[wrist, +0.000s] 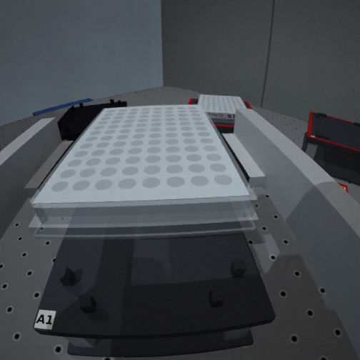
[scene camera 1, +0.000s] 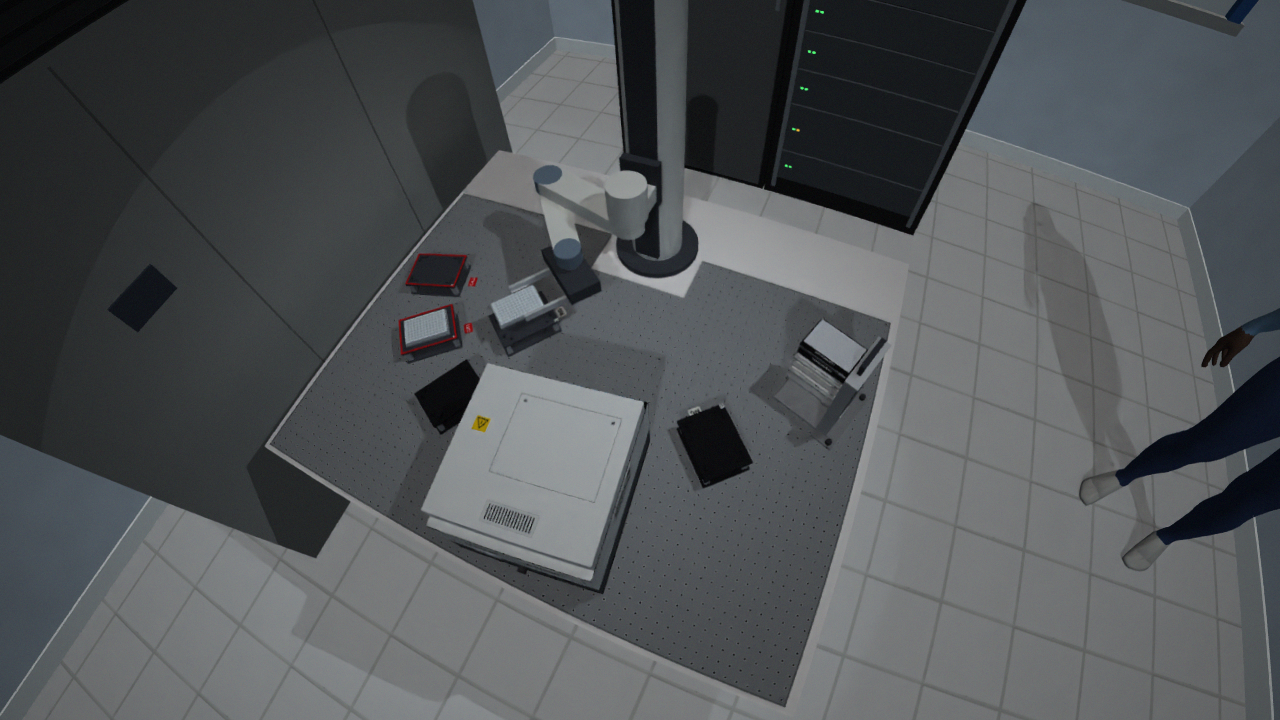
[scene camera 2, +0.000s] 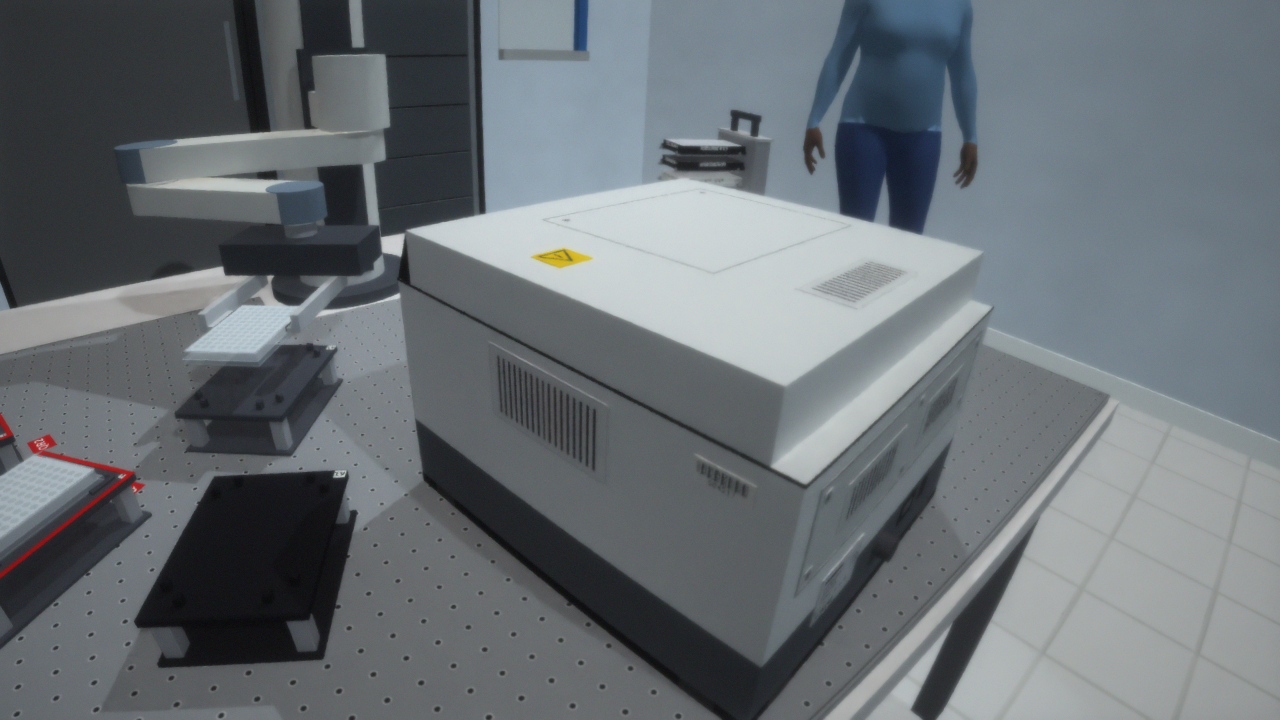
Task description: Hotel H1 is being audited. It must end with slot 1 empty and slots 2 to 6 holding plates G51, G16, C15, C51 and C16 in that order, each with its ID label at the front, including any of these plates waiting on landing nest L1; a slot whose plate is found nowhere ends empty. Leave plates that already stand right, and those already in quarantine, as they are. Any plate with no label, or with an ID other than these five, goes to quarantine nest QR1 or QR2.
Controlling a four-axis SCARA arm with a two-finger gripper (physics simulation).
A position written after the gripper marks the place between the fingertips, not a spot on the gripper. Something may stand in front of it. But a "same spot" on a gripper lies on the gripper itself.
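You'd see the gripper in the wrist view [145,127], and it's there in scene camera 1 and in scene camera 2 too. For the gripper [scene camera 2: 213,314] and [scene camera 1: 515,287] are one and the same spot. There's a white instrument as well, and on the instrument [scene camera 1: 560,566] and [scene camera 2: 962,321] are the same spot.
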